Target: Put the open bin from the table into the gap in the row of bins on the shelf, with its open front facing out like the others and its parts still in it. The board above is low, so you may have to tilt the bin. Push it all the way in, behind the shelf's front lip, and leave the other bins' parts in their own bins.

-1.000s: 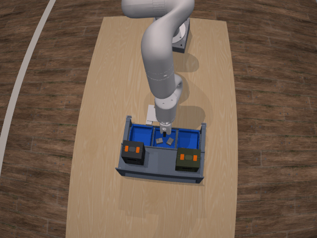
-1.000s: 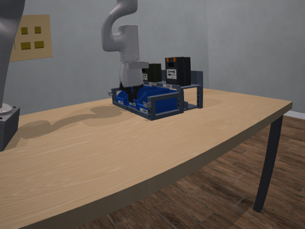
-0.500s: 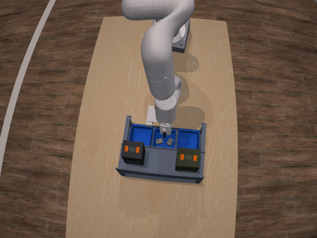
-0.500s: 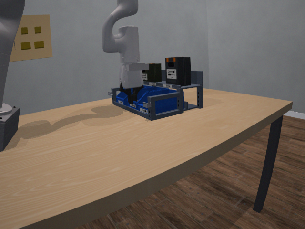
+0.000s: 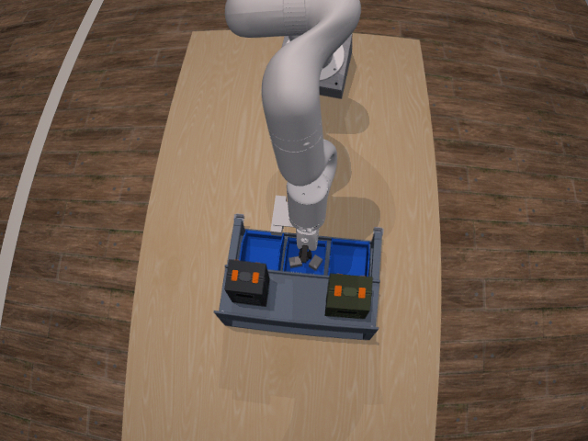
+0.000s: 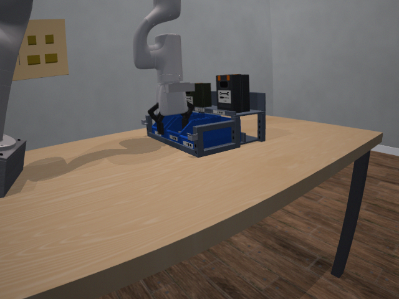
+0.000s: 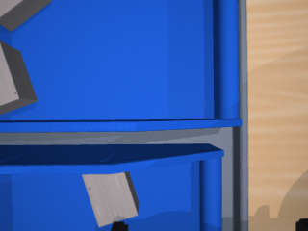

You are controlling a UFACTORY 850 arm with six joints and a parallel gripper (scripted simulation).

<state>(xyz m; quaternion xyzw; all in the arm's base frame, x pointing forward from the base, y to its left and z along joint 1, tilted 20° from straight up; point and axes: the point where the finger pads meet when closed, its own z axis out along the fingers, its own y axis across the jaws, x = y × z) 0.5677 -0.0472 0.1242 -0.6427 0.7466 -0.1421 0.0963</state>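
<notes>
Right now my hand is 100 mm short of the grey shelf, 20 mm to the left of it and 20 mm below it. Round my hand: dark green tool case 180 mm ahead, 80 mm to the left, 100 mm above; then black tool case 140 mm ahead, 140 mm to the right, 110 mm above.
</notes>
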